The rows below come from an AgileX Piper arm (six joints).
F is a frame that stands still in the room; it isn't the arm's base.
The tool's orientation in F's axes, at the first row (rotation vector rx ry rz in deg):
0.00 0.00 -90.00
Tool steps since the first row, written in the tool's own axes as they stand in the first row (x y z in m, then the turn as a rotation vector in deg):
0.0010 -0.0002 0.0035 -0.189 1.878 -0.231
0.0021 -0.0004 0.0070 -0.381 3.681 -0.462
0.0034 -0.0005 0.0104 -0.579 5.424 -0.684
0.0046 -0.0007 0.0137 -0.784 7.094 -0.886
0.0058 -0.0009 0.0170 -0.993 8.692 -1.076
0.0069 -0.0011 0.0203 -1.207 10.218 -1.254
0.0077 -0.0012 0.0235 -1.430 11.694 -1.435
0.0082 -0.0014 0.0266 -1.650 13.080 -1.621
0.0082 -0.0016 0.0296 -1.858 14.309 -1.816
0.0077 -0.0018 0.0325 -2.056 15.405 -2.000
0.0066 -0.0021 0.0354 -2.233 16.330 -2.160
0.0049 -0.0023 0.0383 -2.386 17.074 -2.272
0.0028 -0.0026 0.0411 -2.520 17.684 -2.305
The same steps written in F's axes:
-0.0002 -0.0010 0.0035 1.878 0.189 -0.231
-0.0004 -0.0021 0.0070 3.681 0.381 -0.462
-0.0005 -0.0034 0.0104 5.424 0.579 -0.684
-0.0007 -0.0046 0.0137 7.094 0.784 -0.886
-0.0009 -0.0058 0.0170 8.692 0.993 -1.076
-0.0011 -0.0069 0.0203 10.218 1.207 -1.254
-0.0012 -0.0077 0.0235 11.694 1.430 -1.435
-0.0014 -0.0082 0.0266 13.080 1.650 -1.621
-0.0016 -0.0082 0.0296 14.309 1.858 -1.816
-0.0018 -0.0077 0.0325 15.405 2.056 -2.000
-0.0021 -0.0066 0.0354 16.330 2.233 -2.160
-0.0023 -0.0049 0.0383 17.074 2.386 -2.272
-0.0026 -0.0028 0.0411 17.684 2.520 -2.305

